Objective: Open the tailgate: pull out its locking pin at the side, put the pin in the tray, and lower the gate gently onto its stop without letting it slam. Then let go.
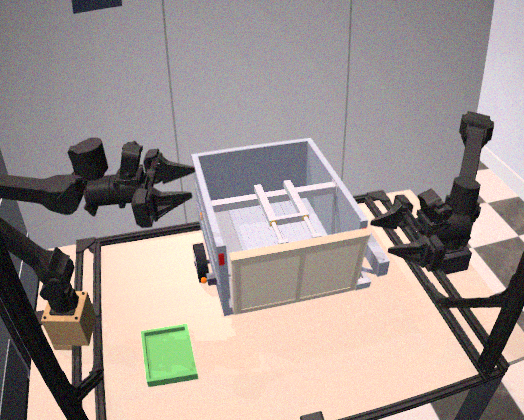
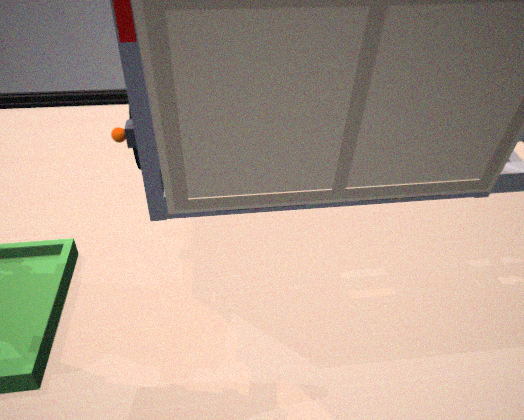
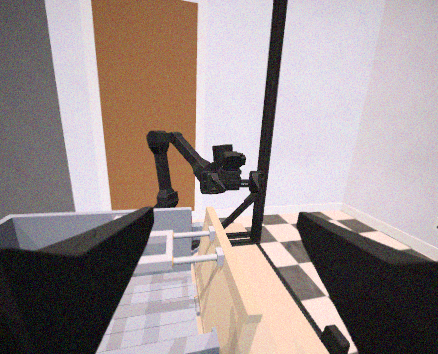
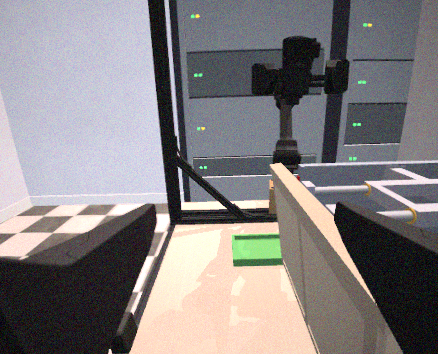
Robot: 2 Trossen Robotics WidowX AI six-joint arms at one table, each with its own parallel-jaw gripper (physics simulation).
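Frame: origin at the left arm's base, x back, y right, z up, level; millimetres.
Seen in the pictures: left gripper, between the fingertips: (image 1: 193, 181) (image 3: 226, 216) (image 4: 303, 71); right gripper, between the fingertips: (image 1: 378, 236) (image 3: 242, 189) (image 4: 244, 211); left arm's base, origin of its link: (image 1: 64, 305); right arm's base, origin of its link: (image 1: 450, 245).
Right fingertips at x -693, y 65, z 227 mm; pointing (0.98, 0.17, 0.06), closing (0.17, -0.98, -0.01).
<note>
Offsets run from my right fingertips to a thing's middle. "pt": to the spot under its first point. Level surfaces: height alone.
The beige tailgate (image 1: 270, 280) (image 2: 265, 110) (image 3: 220, 285) stands upright across the open end of the grey trailer {pt dx +226, dy -467, dz -56 mm} (image 1: 252, 147). The orange ball of the locking pin {dx +321, dy -141, dz -217 mm} (image 1: 203, 280) (image 2: 118, 134) sticks out at the trailer's left side, low beside the corner post; its shaft is hidden. The green tray {dx +446, dy +2, dz -325 mm} (image 1: 171, 354) (image 2: 25, 310) (image 4: 257, 250) lies on the table, front left of the trailer, with no pin in it. My left gripper (image 1: 193, 182) (image 3: 226, 216) is open and empty beside the trailer's left wall, near its top. My right gripper (image 1: 381, 236) (image 4: 244, 211) is open and empty by the gate's top right corner.
Inside the trailer, a light frame {pt dx +156, dy -138, dz -51 mm} (image 1: 290, 218) has two rods reaching to the gate's inner side. A black wheel {dx +374, dy -272, dz -284 mm} (image 1: 200, 261) is behind the pin. A wooden block (image 1: 68, 327) stands at the far left. Black rails and posts edge the table {dz -335 mm} (image 1: 300, 370).
</note>
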